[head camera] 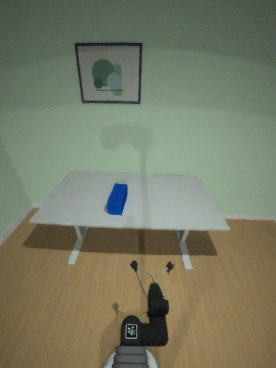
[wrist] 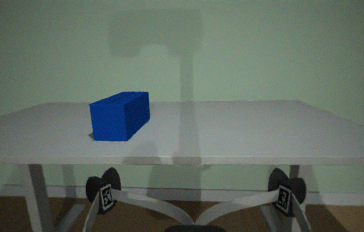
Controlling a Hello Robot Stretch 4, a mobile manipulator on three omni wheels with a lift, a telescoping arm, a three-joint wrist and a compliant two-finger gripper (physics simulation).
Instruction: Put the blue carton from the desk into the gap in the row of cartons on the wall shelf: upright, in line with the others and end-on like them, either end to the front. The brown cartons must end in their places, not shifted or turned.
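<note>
The blue carton (head camera: pixel 118 199) (wrist: pixel 120 117) lies lengthwise on the white desk (head camera: pixel 170 200) (wrist: pixel 240 132), left of the desk's middle, with one end toward the robot. My gripper (head camera: pixel 152 266) (wrist: pixel 196 191) is open, with its two fingers wide apart and no object between them. It is in front of the desk's near edge, apart from the carton, which is ahead and to the left of it. The wall shelf and the brown cartons do not show in either view.
The desk's legs (head camera: pixel 183 250) (wrist: pixel 37 195) stand on the wood floor beyond the gripper. A framed picture (head camera: pixel 140 75) hangs on the green wall behind the desk. The robot's shadow falls across the desk and wall. A side wall stands at the left.
</note>
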